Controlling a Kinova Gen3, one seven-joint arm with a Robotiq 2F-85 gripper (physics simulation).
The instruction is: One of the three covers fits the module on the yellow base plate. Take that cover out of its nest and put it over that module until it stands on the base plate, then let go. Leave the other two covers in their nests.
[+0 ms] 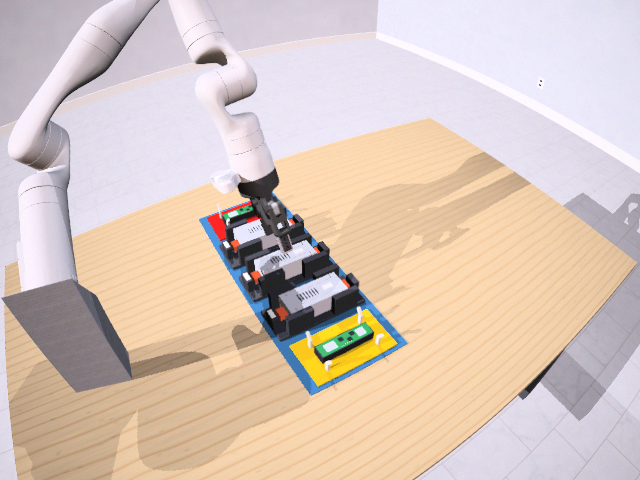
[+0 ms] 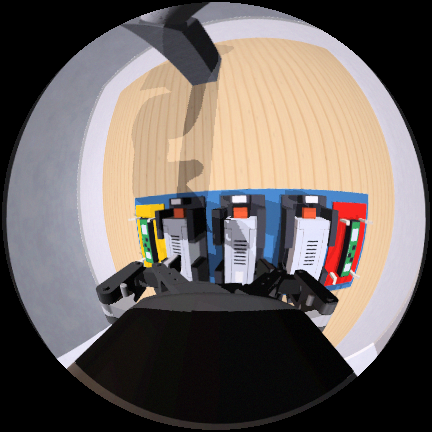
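Where they show: gripper, fingertip midpoint: (image 1: pixel 278 242) (image 2: pixel 218 265); arm's base at its link origin: (image 1: pixel 54 296).
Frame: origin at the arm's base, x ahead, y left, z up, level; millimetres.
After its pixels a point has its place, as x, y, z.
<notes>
My gripper (image 1: pixel 285 248) {413, 107, -115} (image 2: pixel 218 265) {413, 107, -115} is open and empty, low above or at the middle cover (image 1: pixel 268 265) {389, 110, -171} (image 2: pixel 240 240) {399, 120, -171}; the exact gap cannot be told. This pale grey cover has dark slots and sits in its black nest (image 1: pixel 316 264) {483, 91, -185}. Another cover (image 1: pixel 316 293) {449, 9, -172} (image 2: pixel 176 245) {432, 14, -172} sits in the nest beside the yellow base plate (image 1: pixel 314 370) {391, -123, -217} (image 2: pixel 150 209) {388, -94, -216}. The third cover (image 1: pixel 247 231) {378, 227, -172} (image 2: pixel 310 242) {386, 223, -173} sits in the nest toward the red plate. A green-topped module (image 1: pixel 344 341) {459, -97, -196} (image 2: pixel 146 242) {463, -89, -196} stands uncovered on the yellow plate between white posts.
The red plate (image 1: pixel 215 225) {320, 330, -216} (image 2: pixel 340 213) {337, 296, -217} at the far end bears another green-topped module (image 1: pixel 240 212) {386, 328, -196} (image 2: pixel 353 245) {387, 337, -197} and white posts. A blue base (image 1: pixel 306 381) {370, -137, -220} (image 2: pixel 272 201) {340, 159, -220} lies under the plates and nests. The nests' black walls stand close to the covers. The grey robot pedestal (image 1: pixel 69 335) {3, -36, -58} stands at left.
</notes>
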